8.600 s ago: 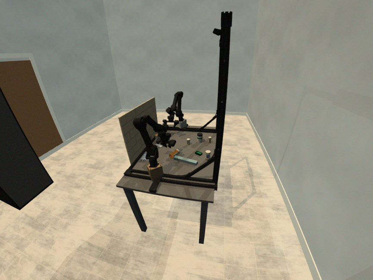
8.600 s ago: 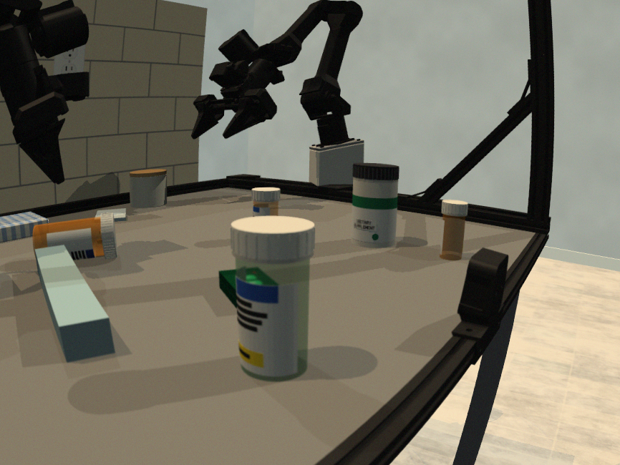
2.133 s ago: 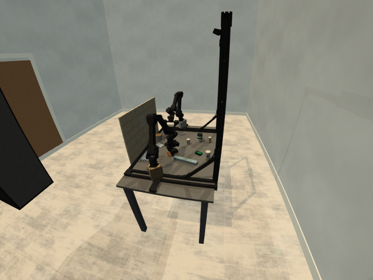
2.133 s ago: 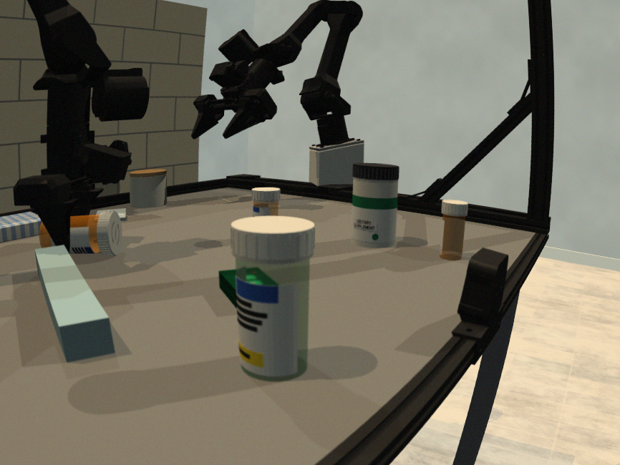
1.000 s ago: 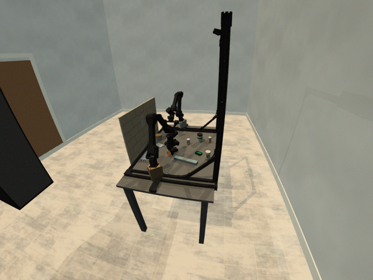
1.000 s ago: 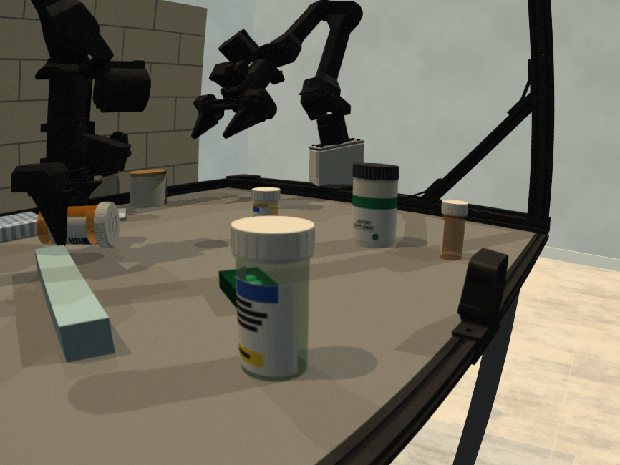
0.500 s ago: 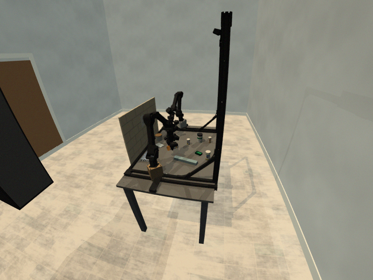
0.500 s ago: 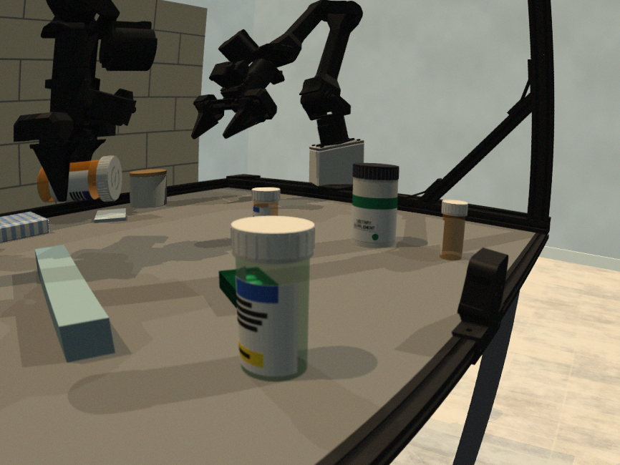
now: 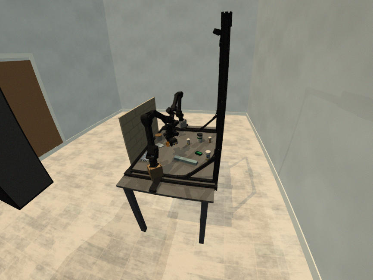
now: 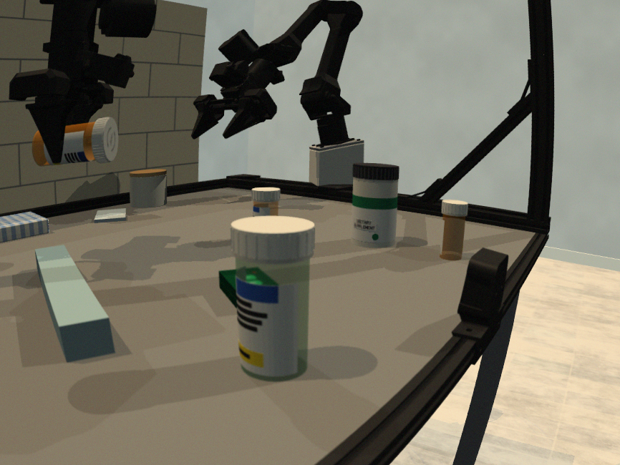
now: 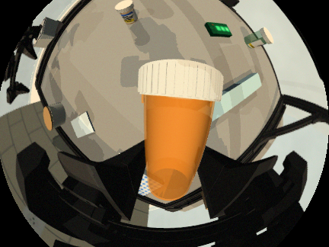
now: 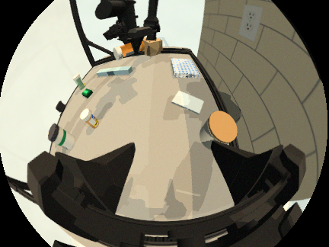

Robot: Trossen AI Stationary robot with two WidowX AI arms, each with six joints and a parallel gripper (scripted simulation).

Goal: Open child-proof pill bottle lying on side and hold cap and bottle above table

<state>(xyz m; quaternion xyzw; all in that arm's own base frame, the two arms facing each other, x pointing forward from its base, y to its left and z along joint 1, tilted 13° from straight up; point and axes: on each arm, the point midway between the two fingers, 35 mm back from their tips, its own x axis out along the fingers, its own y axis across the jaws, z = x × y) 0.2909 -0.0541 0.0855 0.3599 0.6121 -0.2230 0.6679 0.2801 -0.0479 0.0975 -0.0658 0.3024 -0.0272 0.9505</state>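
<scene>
Right now my left hand is 4 cm past the white ribbed cap, 4 cm to the left of it and 1 cm above it. From my left hand the other things lie so: brick wall panel: 33 cm ahead, 14 cm to the right, 8 cm above; cork-lidded jar: 24 cm ahead, 29 cm to the right, 12 cm below; pale blue block: 15 cm behind, 7 cm to the left, 14 cm below.
Now: right hand 330 mm to the right of the white ribbed cap, 160 mm past it and 20 mm above it. From my right hand the other things lie so: brick wall panel: 230 mm to the left, 210 mm ahead, 80 mm above; then cork-lidded jar: 120 mm below, 120 mm ahead, 80 mm to the left; then pale blue block: 440 mm to the left, 260 mm behind, 140 mm below.
</scene>
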